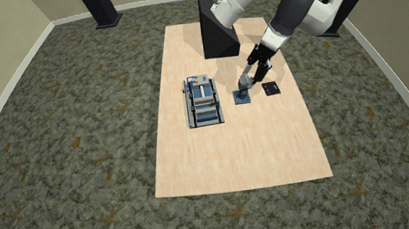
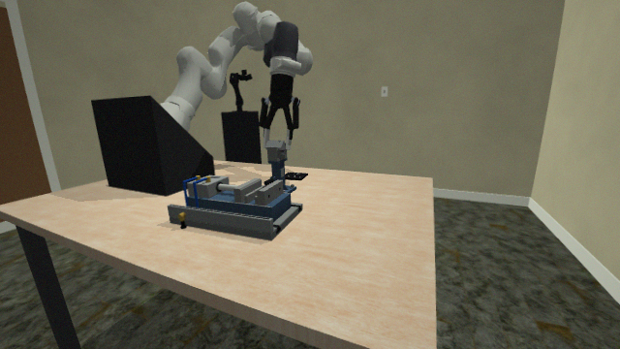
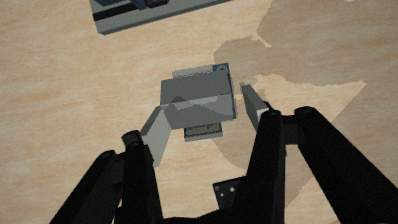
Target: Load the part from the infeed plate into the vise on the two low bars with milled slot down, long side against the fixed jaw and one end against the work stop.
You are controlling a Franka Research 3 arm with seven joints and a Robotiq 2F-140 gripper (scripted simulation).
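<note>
The grey part is 10 mm ahead of my hand, 20 mm to the right of it and 20 mm below it. From my hand the other things lie so: cylinder rod 20 mm ahead, 240 mm to the right, 100 mm below; black infeed plate 50 mm behind, 180 mm to the left, 170 mm below; work stop 100 mm ahead, 180 mm to the right, 90 mm below.
</note>
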